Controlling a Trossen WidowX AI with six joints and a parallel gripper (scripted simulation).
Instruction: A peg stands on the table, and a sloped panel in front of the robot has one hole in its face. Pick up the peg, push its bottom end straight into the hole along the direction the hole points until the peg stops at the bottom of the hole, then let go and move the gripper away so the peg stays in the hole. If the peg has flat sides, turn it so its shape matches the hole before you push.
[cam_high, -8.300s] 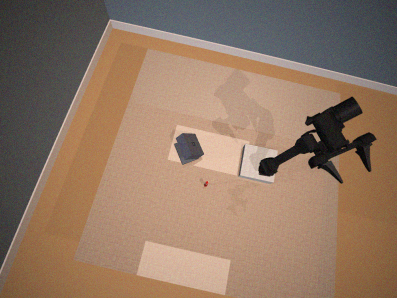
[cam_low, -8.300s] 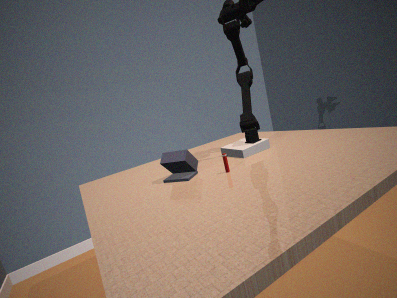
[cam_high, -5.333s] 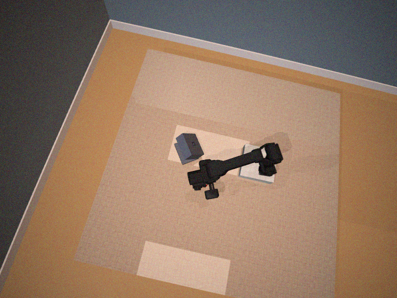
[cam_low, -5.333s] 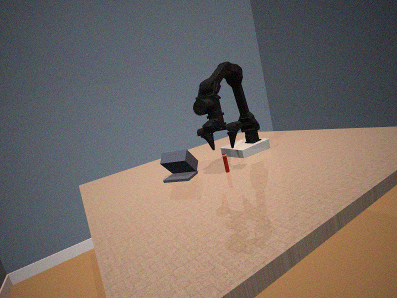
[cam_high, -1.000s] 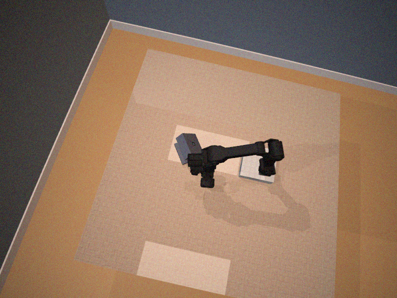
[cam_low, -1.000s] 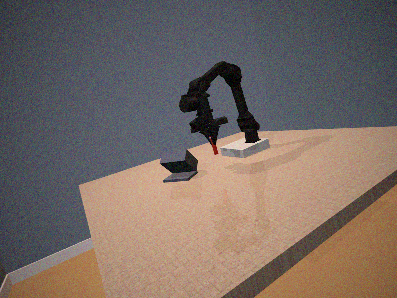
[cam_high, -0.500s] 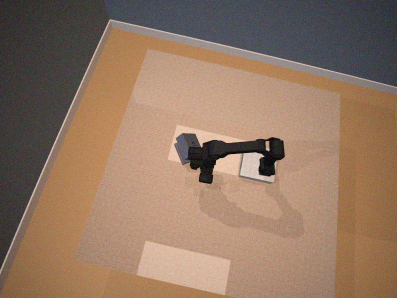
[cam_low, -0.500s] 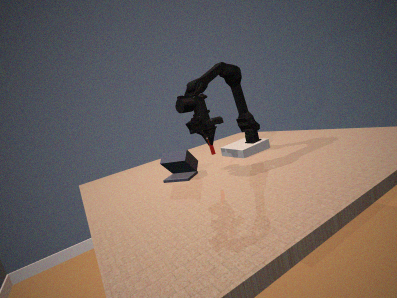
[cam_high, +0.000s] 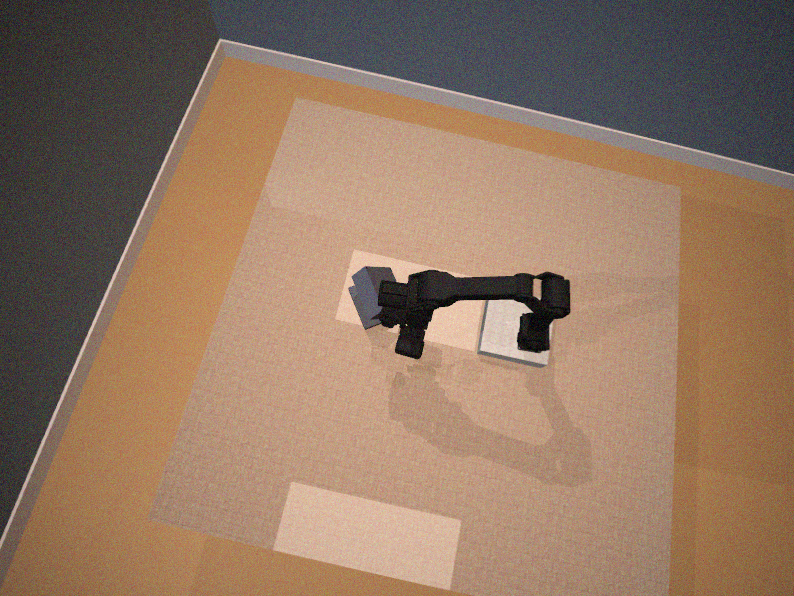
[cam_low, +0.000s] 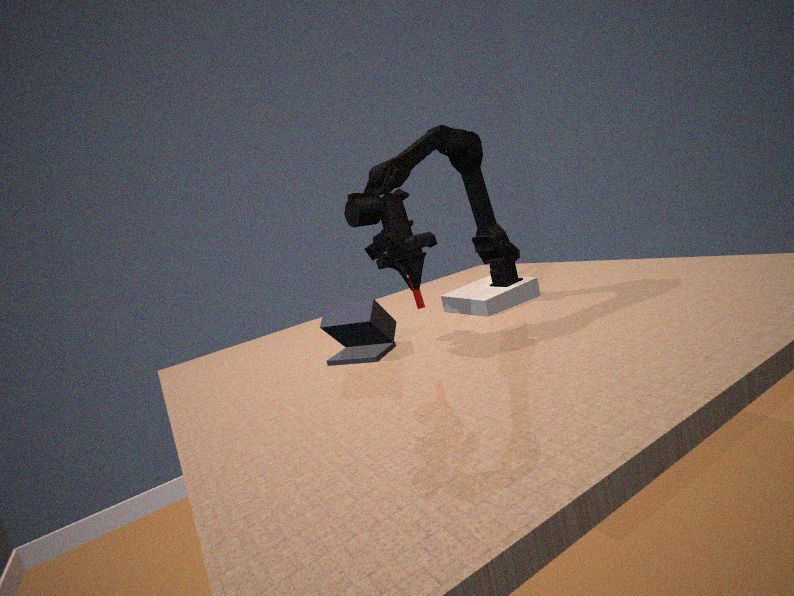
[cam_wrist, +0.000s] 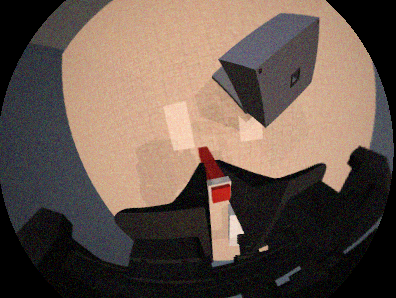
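Now: gripper tip 12 cm to the left of the sloped panel, 9 cm short of it and 6 cm above it. The rest, counted from my gripper tip: red peg: 2 cm above.
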